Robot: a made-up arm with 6 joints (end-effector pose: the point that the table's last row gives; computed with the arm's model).
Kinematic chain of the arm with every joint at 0, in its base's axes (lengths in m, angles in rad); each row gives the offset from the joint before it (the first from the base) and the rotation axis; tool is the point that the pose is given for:
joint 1: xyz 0 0 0.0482 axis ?
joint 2: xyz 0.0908 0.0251 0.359 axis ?
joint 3: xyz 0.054 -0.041 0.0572 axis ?
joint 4: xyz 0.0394 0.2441 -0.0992 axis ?
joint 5: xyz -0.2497 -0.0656 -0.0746 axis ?
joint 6: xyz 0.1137 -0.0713 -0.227 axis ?
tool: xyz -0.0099 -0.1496 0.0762
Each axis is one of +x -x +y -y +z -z.
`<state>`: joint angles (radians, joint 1 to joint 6).
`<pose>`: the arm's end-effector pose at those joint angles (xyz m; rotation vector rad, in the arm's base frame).
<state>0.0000 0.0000 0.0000 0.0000 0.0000 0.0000</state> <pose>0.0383 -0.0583 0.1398 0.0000 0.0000 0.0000</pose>
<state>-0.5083 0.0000 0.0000 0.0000 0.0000 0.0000</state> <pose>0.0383 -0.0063 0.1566 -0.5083 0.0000 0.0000</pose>
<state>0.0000 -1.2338 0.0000 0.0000 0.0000 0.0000</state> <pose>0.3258 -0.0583 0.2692 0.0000 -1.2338 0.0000</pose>
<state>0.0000 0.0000 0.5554 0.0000 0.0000 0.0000</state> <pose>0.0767 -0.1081 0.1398 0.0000 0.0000 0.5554</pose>
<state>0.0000 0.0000 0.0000 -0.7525 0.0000 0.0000</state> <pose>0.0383 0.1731 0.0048 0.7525 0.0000 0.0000</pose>
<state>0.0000 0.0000 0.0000 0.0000 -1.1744 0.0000</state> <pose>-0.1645 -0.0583 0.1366 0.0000 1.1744 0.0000</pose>
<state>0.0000 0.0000 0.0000 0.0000 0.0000 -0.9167</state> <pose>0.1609 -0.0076 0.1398 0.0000 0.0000 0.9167</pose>
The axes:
joint 1: +x
joint 2: +y
joint 3: +z
joint 4: -x
joint 5: -y
joint 6: -z

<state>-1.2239 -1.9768 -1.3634 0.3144 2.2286 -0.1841</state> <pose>-0.0692 0.3543 0.0128 0.1898 2.3920 0.3037</pose>
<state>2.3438 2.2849 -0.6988 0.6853 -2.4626 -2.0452</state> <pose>0.1975 -0.7081 -0.0958 -0.1293 -2.4656 -0.4543</pose>
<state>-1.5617 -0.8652 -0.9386 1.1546 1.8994 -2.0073</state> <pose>0.1898 0.6635 -0.2905 2.0923 -0.7370 -0.2309</pose>
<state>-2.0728 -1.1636 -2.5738 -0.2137 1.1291 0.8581</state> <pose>0.3614 0.3618 -0.1285 -1.2453 2.6841 0.7044</pose>
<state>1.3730 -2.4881 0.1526 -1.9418 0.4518 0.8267</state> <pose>0.3366 -0.2959 0.5977 -2.1336 1.9923 -0.7694</pose>
